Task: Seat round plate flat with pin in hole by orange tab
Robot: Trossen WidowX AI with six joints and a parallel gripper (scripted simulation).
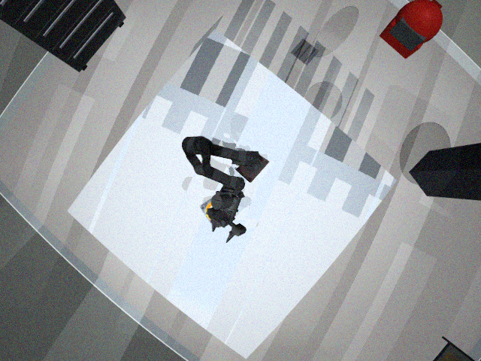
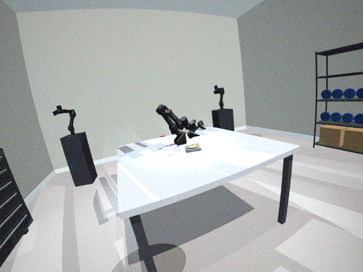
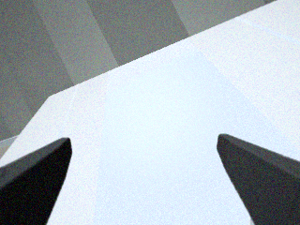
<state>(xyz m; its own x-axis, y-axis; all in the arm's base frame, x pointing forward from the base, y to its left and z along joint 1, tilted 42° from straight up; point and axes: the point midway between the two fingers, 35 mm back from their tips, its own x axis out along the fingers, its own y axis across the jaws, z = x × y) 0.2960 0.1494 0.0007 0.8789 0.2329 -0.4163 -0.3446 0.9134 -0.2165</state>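
My gripper tip is now 40 mm past the round orange plate, 70 mm to the left of it and 110 mm above it. Also, from my gripper tip: base (40 mm behind, 90 mm to the right, 130 mm below).
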